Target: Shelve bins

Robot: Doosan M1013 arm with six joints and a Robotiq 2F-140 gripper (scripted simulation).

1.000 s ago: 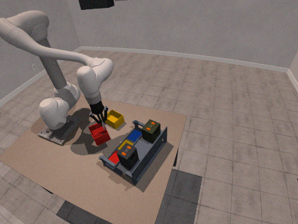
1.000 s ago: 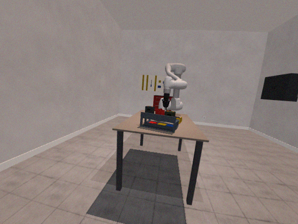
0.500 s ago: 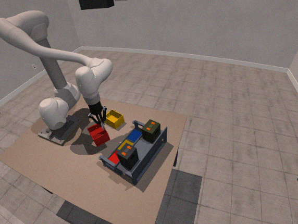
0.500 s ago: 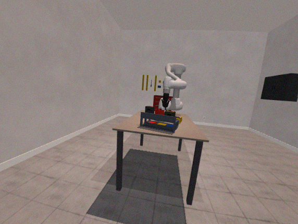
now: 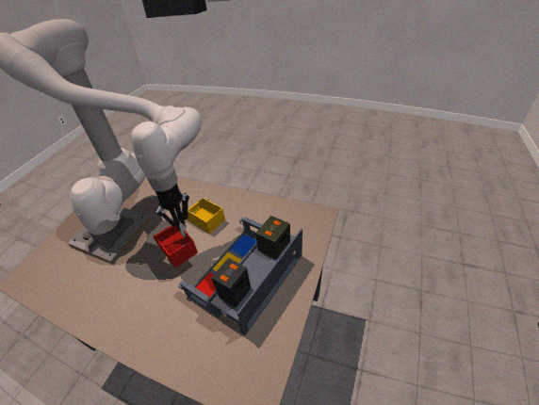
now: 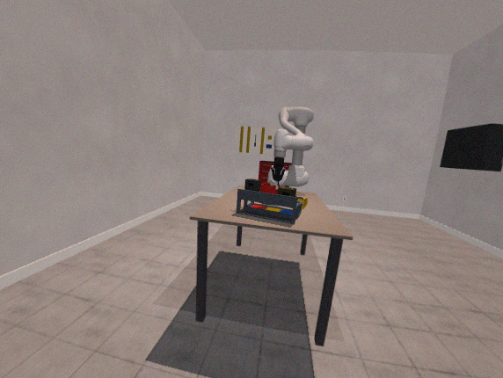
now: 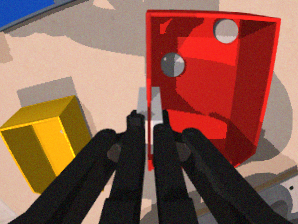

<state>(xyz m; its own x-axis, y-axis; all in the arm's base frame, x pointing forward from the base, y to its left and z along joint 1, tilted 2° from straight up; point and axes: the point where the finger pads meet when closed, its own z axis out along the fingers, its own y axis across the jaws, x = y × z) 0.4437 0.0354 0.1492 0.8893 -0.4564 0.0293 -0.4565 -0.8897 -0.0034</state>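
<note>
Right now the red bin is 4 cm to the right of my hand, 4 cm below it and 3 cm behind it. Also, from my hand: yellow bin 19 cm to the left, 12 cm below, 5 cm behind; then grey shelf 32 cm ahead, 6 cm below, 3 cm to the right.
</note>
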